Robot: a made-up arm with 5 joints.
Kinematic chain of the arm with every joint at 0, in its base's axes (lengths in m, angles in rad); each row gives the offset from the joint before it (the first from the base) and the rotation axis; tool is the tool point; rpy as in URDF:
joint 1: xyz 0 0 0.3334 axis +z
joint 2: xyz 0 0 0 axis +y
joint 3: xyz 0.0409 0 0.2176 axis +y
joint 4: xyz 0.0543 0 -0.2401 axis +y
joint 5: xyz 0.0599 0 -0.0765 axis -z
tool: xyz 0 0 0 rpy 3.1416 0 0
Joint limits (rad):
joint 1: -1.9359..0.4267
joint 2: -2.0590..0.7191
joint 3: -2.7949..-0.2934
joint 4: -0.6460..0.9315
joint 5: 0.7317..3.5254
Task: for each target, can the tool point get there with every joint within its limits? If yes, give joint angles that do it. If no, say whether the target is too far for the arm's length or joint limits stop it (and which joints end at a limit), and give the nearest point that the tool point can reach.
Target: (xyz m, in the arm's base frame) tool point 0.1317 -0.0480 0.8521
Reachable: yes | joints -0.3496 -0.3123 -2.1201 0.5317 1.8410
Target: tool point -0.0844 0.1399 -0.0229
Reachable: no: joint limits stop it (at a limit: joint 1, joint 2, joint 3) | nearest point 0.0695 0.0316 0.1446 | short by 0.252 m
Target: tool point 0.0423 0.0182 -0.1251
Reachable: no: joint limits stop it (at a limit: joint 2, joint 3) | nearest point 0.0950 0.0409 0.1342 | short by 0.266 m
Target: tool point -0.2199 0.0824 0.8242
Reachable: yes | joints -0.3583 -0.9693 -2.1550 0.3501 1.0592
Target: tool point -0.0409 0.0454 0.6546
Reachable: yes | joints -0.8383 -1.6626 -0.8553 0.7486 1.6356
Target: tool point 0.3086 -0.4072 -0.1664
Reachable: no: too far | nearest point 0.2021 -0.2667 0.1667 | short by 0.377 m
